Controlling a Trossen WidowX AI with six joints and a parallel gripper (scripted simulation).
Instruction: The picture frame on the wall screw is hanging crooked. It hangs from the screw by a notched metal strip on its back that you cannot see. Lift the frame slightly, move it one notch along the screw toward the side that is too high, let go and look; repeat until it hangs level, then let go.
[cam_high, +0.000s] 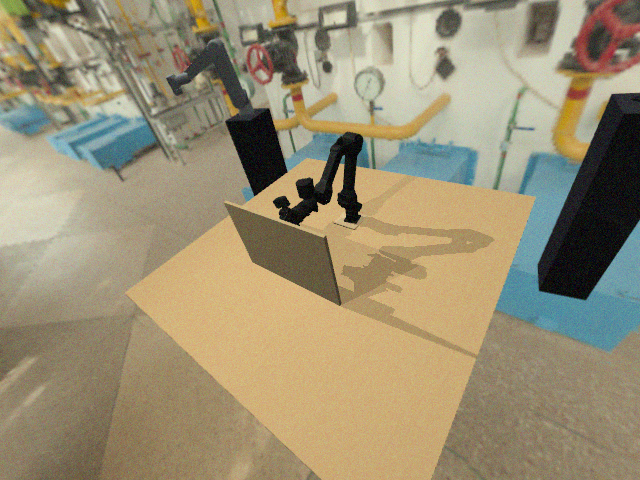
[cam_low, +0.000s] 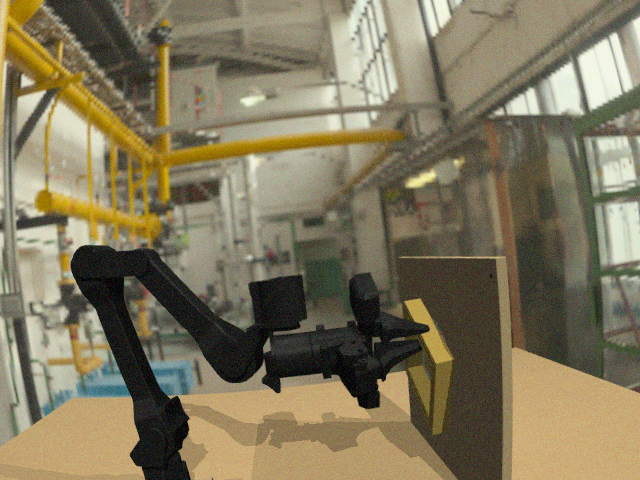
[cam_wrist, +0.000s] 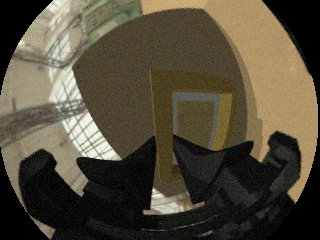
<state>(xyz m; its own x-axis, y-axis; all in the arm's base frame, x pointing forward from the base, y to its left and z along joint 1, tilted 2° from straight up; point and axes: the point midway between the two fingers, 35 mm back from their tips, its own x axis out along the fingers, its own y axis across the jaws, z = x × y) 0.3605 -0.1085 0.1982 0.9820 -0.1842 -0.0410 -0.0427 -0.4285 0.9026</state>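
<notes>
The yellow picture frame lies 50 mm below my gripper tip, 20 mm to the left of it and 10 mm ahead of it. The rest, counted from my gripper tip: tan wall panel 60 mm below, 30 mm ahead, 20 mm to the left.
</notes>
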